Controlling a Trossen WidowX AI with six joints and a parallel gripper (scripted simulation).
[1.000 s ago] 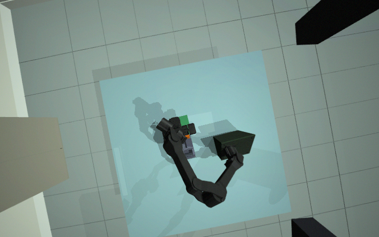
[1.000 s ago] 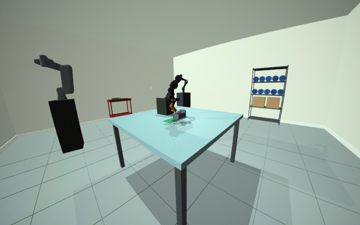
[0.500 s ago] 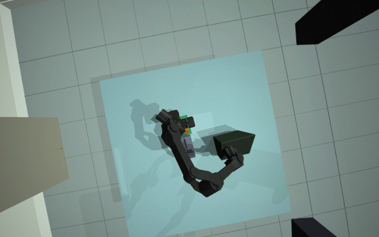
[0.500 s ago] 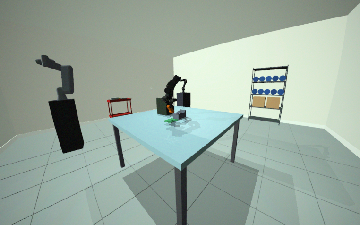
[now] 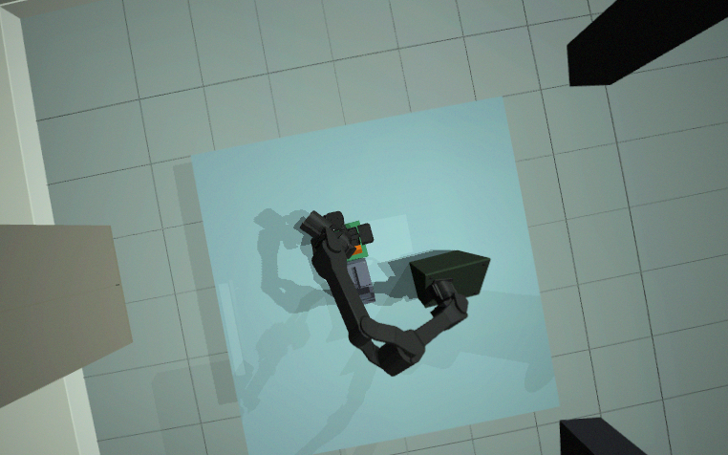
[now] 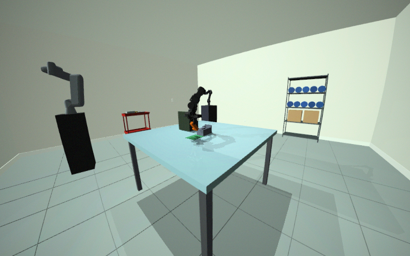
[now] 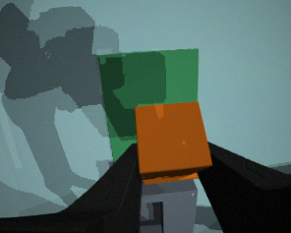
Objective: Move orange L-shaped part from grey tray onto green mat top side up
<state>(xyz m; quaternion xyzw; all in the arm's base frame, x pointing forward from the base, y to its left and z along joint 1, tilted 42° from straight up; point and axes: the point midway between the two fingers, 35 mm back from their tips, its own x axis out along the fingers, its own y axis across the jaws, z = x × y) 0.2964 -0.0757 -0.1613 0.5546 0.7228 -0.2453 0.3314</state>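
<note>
The green mat lies 1 cm behind my gripper tip, 2 cm to the left of it and 14 cm below it. Also, from my gripper tip: orange L-shaped part: 2 cm behind, 3 cm to the left, 3 cm below.
</note>
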